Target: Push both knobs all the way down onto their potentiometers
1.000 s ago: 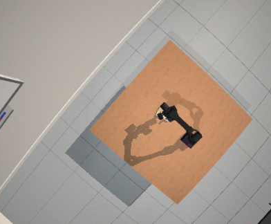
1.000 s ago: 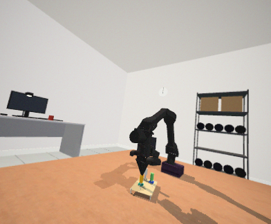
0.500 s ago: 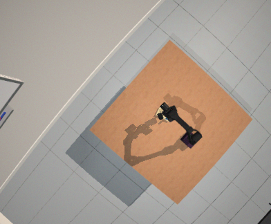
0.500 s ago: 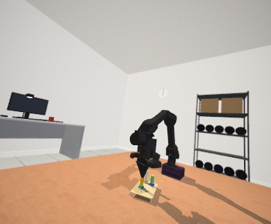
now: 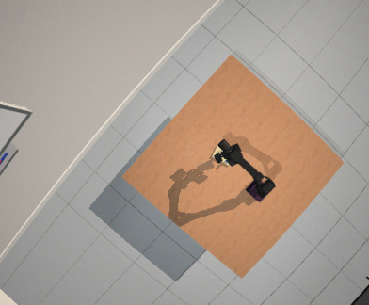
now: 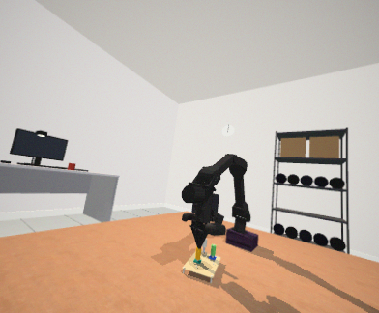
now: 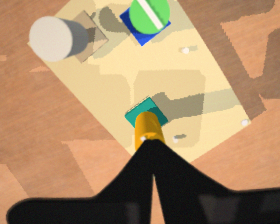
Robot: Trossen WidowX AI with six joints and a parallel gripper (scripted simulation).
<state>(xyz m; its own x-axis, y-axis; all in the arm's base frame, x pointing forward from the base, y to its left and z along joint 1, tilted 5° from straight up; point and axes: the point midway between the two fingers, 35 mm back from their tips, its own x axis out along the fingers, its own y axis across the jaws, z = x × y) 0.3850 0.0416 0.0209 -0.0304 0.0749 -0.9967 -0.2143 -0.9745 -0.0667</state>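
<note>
My gripper tip is now 7 cm past the green knob, 1 cm to the right of it and 1 cm above it.
</note>
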